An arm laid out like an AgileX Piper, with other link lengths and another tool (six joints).
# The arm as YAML. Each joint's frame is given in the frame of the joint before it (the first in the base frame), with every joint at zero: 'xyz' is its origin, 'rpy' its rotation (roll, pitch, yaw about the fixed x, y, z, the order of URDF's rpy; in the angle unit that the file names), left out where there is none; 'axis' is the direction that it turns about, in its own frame. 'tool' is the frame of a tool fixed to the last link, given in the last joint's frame.
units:
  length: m
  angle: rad
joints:
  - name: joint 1
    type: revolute
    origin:
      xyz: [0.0, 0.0, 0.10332]
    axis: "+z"
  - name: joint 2
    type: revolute
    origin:
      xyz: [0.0, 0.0, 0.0]
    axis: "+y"
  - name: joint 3
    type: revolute
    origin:
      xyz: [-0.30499, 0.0, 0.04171]
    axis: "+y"
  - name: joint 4
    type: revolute
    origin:
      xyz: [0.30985, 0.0, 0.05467]
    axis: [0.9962, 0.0, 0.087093]
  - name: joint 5
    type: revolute
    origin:
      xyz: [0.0, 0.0, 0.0]
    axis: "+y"
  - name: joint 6
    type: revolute
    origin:
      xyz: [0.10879, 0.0, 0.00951]
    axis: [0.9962, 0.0, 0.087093]
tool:
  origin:
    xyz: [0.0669, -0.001, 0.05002]
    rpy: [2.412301, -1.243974, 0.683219]
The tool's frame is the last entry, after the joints.
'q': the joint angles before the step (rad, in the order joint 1, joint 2, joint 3, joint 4, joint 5, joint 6). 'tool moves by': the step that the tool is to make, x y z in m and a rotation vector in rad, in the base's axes. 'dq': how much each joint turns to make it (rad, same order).
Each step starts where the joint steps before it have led.
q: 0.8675 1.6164 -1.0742 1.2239 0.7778 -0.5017
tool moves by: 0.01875 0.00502 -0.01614 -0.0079 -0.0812 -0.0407
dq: 0.0000 0.0459 0.0000 0.0324 -0.0935 -0.0982
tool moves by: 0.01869 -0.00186 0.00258 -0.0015 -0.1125 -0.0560
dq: -0.0009 0.0024 0.0000 0.0096 -0.1084 -0.0732
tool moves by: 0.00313 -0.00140 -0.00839 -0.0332 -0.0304 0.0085
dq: -0.0028 0.0119 0.0001 -0.0409 -0.0134 -0.0043
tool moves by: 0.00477 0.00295 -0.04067 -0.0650 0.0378 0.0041
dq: -0.0030 0.0788 0.0000 -0.0087 -0.0027 -0.0078
